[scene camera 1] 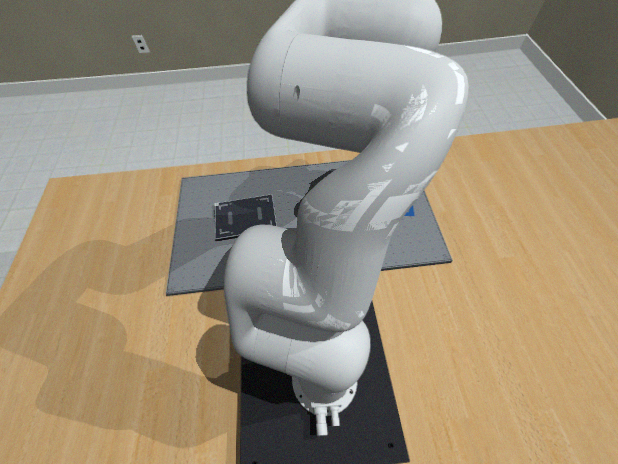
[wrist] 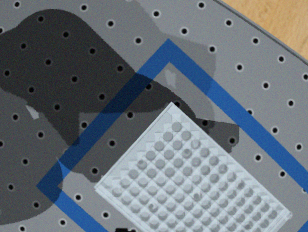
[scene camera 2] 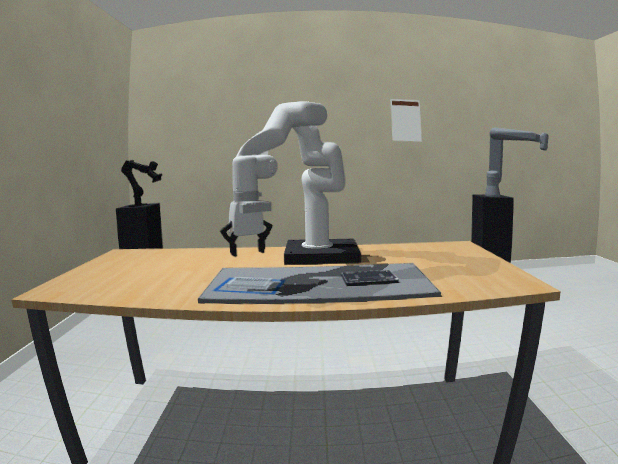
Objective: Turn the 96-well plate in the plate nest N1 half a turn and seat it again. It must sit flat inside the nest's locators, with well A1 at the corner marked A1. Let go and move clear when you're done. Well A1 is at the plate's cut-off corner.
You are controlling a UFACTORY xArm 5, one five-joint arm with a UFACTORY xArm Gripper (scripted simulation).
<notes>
In view: my gripper [scene camera 2: 247, 254] and a white 96-well plate [wrist: 140, 184].
</notes>
